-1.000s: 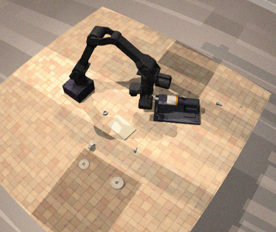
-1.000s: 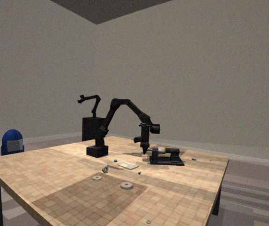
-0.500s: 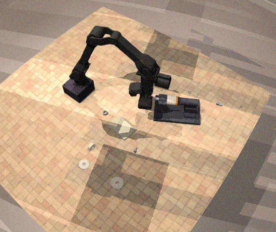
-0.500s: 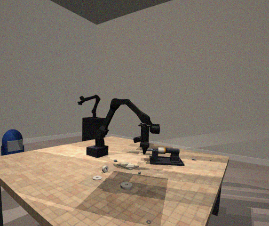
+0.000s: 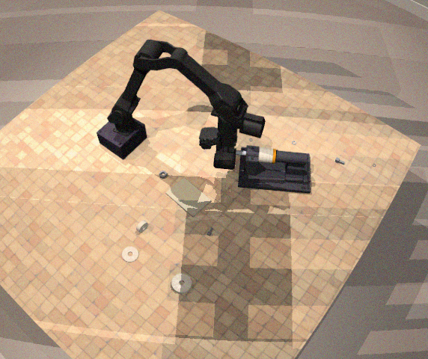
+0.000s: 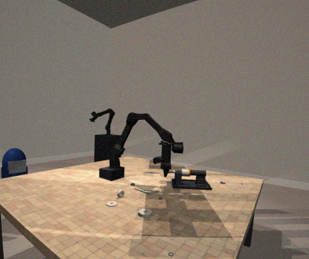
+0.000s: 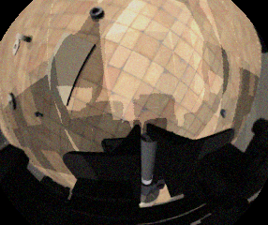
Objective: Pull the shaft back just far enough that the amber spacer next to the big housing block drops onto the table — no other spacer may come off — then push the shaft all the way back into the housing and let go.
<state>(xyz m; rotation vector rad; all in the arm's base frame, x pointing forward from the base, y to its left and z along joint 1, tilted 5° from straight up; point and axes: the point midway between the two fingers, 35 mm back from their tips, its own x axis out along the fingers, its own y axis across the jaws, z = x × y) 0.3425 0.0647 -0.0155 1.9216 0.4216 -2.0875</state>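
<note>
The grey shaft lies 6 cm ahead of my gripper tip, 3 cm to the left of it and 3 cm above it. From my gripper tip the other things lie so: white spacer (11 cm ahead, 5 cm to the left, 3 cm above); then pale flat card (4 cm behind, 16 cm to the right, 4 cm below); then amber spacer (14 cm ahead, 6 cm to the left, 3 cm above).
</note>
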